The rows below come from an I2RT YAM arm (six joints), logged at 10 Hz.
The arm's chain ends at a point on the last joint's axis. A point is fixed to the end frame.
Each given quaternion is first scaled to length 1.
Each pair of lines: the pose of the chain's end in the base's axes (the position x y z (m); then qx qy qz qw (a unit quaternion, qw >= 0)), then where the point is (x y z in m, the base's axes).
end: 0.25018 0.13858 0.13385 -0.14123 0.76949 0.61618 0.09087
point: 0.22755 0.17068 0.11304
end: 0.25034 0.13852 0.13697 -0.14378 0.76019 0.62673 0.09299
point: 0.22763 0.17105 0.11695
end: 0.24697 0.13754 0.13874 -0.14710 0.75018 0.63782 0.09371
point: 0.22404 0.17044 0.11958
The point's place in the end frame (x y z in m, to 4 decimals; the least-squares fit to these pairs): 0.0245 -0.0053 0.0367
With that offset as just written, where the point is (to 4 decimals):
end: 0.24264 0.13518 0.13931 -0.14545 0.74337 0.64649 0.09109
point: 0.2194 0.1684 0.1210
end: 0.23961 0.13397 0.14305 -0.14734 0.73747 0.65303 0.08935
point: 0.2161 0.1673 0.1253
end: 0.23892 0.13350 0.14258 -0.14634 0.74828 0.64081 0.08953
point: 0.2157 0.1664 0.1238
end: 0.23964 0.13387 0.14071 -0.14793 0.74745 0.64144 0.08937
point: 0.2163 0.1667 0.1219
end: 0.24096 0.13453 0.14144 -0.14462 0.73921 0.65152 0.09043
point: 0.2176 0.1679 0.1236
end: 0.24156 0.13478 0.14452 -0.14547 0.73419 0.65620 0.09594
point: 0.2185 0.1685 0.1270
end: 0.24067 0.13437 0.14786 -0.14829 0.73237 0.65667 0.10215
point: 0.2180 0.1683 0.1302
